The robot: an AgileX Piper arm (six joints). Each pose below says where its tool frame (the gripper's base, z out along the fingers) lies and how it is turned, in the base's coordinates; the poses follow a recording.
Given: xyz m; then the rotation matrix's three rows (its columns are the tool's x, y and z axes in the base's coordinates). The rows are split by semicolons.
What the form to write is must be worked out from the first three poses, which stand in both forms.
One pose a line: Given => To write
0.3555, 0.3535, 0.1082; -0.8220, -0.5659, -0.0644; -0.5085, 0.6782, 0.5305; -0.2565, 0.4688, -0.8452 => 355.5, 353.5, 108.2; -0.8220, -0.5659, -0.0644; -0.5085, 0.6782, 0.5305; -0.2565, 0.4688, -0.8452
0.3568, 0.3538, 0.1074; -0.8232, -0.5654, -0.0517; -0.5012, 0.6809, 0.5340; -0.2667, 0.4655, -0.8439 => 356.8, 353.8, 107.4; -0.8232, -0.5654, -0.0517; -0.5012, 0.6809, 0.5340; -0.2667, 0.4655, -0.8439
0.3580, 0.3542, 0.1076; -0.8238, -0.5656, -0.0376; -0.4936, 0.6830, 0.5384; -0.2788, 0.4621, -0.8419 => 358.0, 354.2, 107.6; -0.8238, -0.5656, -0.0376; -0.4936, 0.6830, 0.5384; -0.2788, 0.4621, -0.8419
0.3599, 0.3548, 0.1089; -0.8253, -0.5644, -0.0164; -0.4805, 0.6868, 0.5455; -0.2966, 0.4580, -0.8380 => 359.9, 354.8, 108.9; -0.8253, -0.5644, -0.0164; -0.4805, 0.6868, 0.5455; -0.2966, 0.4580, -0.8380
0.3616, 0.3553, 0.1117; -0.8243, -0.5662, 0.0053; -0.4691, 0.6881, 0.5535; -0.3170, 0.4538, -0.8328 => 361.6, 355.3, 111.7; -0.8243, -0.5662, 0.0053; -0.4691, 0.6881, 0.5535; -0.3170, 0.4538, -0.8328
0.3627, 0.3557, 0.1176; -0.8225, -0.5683, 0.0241; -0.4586, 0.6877, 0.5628; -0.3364, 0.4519, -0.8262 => 362.7, 355.7, 117.6; -0.8225, -0.5683, 0.0241; -0.4586, 0.6877, 0.5628; -0.3364, 0.4519, -0.8262
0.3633, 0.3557, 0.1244; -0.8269, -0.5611, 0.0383; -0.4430, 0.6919, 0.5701; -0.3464, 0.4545, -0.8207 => 363.3, 355.7, 124.4; -0.8269, -0.5611, 0.0383; -0.4430, 0.6919, 0.5701; -0.3464, 0.4545, -0.8207
